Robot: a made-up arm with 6 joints. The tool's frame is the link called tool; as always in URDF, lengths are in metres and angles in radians. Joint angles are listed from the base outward.
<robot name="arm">
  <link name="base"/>
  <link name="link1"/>
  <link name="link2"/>
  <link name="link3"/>
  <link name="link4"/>
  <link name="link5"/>
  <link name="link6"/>
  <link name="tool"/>
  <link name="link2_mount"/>
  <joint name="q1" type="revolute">
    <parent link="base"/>
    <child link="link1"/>
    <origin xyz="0 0 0.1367" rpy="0 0 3.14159"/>
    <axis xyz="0 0 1"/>
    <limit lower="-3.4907" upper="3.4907"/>
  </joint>
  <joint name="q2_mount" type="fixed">
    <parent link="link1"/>
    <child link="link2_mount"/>
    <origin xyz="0 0 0"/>
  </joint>
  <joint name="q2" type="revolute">
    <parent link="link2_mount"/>
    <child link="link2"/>
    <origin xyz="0 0 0" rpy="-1.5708 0 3.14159"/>
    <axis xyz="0 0 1"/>
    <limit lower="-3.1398" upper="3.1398"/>
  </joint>
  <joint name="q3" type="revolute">
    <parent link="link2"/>
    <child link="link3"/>
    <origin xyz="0 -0.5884 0" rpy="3.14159 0 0"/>
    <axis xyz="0 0 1"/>
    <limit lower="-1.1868" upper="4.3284"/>
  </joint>
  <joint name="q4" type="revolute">
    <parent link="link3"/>
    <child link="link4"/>
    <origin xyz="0 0 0" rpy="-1.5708 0 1.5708"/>
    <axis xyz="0 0 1"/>
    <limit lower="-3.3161" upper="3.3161"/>
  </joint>
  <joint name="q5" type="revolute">
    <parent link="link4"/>
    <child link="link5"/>
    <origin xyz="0 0 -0.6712" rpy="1.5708 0 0"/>
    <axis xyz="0 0 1"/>
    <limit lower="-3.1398" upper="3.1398"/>
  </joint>
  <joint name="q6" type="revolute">
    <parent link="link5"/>
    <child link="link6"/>
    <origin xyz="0 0 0.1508" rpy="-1.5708 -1.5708 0"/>
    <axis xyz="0 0 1"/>
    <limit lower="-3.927" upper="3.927"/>
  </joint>
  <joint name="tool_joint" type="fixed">
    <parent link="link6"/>
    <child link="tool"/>
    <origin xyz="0 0 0" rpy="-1.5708 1.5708 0"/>
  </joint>
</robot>
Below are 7 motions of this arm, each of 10 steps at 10 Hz.
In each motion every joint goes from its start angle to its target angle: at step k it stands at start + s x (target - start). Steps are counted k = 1, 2, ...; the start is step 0. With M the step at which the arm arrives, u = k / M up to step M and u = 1 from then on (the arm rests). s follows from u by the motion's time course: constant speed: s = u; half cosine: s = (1 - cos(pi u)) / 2; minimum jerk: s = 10 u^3 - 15 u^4 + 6 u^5.
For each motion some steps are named. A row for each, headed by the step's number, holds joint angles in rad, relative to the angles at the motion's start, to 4 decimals.
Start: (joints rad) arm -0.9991 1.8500 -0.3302 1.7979 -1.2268 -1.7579
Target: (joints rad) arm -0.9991 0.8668 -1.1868 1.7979 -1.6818 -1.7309
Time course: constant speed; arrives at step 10
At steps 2, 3, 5, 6, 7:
2: 0.0000 -0.1966 -0.1713 0.0000 -0.0910 0.0054
3: 0.0000 -0.2950 -0.2570 0.0000 -0.1365 0.0081
5: 0.0000 -0.4916 -0.4283 0.0000 -0.2275 0.0135
6: 0.0000 -0.5899 -0.5140 0.0000 -0.2730 0.0162
7: 0.0000 -0.6882 -0.5996 0.0000 -0.3185 0.0189

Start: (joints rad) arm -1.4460 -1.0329 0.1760 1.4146 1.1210 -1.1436
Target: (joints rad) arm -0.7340 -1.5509 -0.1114 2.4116 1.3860 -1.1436
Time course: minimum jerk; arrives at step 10
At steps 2, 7, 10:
2: 0.0412 -0.0300 -0.0166 0.0577 0.0153 0.0000
7: 0.5959 -0.4335 -0.2405 0.8344 0.2218 0.0000
10: 0.7120 -0.5180 -0.2874 0.9970 0.2650 0.0000

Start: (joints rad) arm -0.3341 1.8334 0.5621 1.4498 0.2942 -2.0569
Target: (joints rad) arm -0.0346 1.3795 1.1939 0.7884 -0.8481 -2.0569
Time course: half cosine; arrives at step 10
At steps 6, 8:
6: 0.1960 -0.2971 0.4135 -0.4329 -0.7476 0.0000
8: 0.2709 -0.4106 0.5715 -0.5982 -1.0332 0.0000

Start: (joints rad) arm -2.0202 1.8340 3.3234 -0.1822 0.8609 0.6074
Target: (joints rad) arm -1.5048 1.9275 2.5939 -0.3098 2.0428 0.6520
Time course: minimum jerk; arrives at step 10
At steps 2, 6, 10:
2: 0.0299 0.0054 -0.0423 -0.0074 0.0685 0.0026
6: 0.3518 0.0638 -0.4979 -0.0871 0.8067 0.0304
10: 0.5154 0.0935 -0.7295 -0.1276 1.1819 0.0446

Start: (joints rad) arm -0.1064 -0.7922 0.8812 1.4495 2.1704 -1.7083
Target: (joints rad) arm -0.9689 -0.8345 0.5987 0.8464 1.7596 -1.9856
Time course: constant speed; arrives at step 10
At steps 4, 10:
4: -0.3450 -0.0169 -0.1130 -0.2412 -0.1643 -0.1109
10: -0.8625 -0.0423 -0.2825 -0.6031 -0.4108 -0.2773

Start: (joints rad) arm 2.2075 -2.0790 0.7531 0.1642 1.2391 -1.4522
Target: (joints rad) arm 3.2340 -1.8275 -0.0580 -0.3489 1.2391 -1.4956
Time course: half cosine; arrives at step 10
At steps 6, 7, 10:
6: 0.6719 0.1646 -0.5309 -0.3358 0.0000 -0.0284
7: 0.8149 0.1997 -0.6439 -0.4073 0.0000 -0.0345
10: 1.0265 0.2515 -0.8111 -0.5131 0.0000 -0.0434

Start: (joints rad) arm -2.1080 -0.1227 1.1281 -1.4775 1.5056 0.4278
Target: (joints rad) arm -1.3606 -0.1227 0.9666 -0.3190 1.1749 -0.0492
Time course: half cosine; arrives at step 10
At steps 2, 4, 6, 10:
2: 0.0714 0.0000 -0.0154 0.1106 -0.0316 -0.0455
4: 0.2582 0.0000 -0.0558 0.4003 -0.1143 -0.1648
6: 0.4892 0.0000 -0.1057 0.7582 -0.2164 -0.3122
10: 0.7474 0.0000 -0.1615 1.1585 -0.3307 -0.4770

